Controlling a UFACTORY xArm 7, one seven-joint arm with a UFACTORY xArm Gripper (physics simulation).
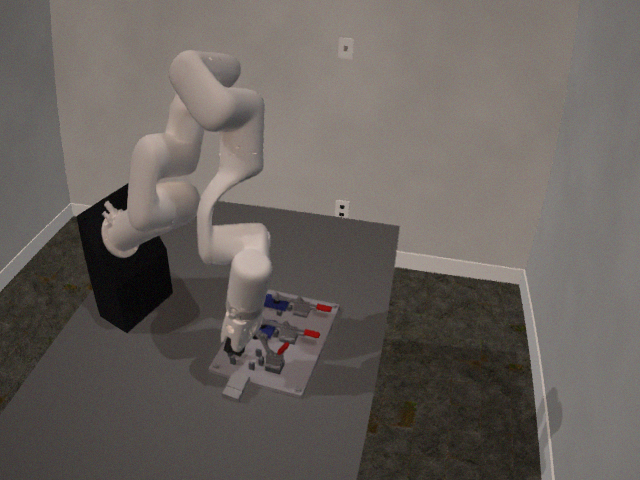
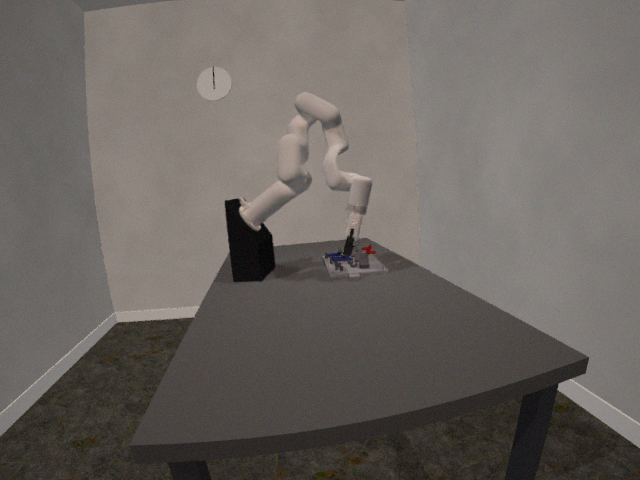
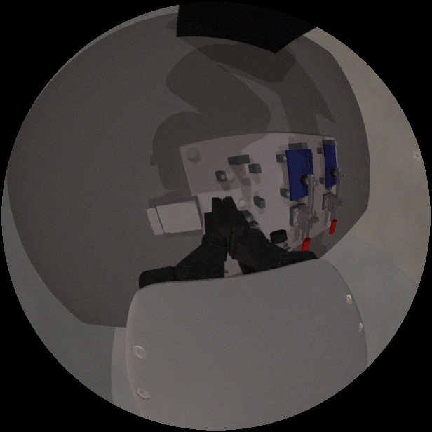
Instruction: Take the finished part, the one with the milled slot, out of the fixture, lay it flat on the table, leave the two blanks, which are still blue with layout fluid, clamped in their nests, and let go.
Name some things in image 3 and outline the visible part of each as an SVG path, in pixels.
My gripper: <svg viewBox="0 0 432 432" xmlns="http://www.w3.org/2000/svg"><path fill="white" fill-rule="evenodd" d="M335 266L328 260L317 259L316 255L309 250L289 252L278 245L270 243L262 234L262 231L250 228L243 211L236 208L231 196L225 196L222 200L218 197L212 197L212 212L204 212L205 234L201 238L201 245L198 245L189 255L178 262L176 266L170 265L143 271L138 278L139 290L135 292L130 303L125 336L126 369L130 389L142 417L170 426L200 430L250 428L269 424L304 412L330 398L351 383L353 379L356 379L367 368L367 344L356 302ZM227 252L228 255L231 255L231 259L238 260L238 265L243 274L224 277L224 262L227 259Z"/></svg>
A finished part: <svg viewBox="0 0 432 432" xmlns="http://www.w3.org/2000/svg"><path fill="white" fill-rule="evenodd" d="M198 196L177 198L149 205L145 210L154 234L202 229L203 218L198 203Z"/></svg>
A blue blank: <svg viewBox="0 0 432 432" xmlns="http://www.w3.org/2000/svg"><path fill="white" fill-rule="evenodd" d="M311 149L281 150L281 154L286 156L286 162L283 162L285 189L290 190L290 197L286 199L290 201L308 196L308 185L301 184L300 177L313 173Z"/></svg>
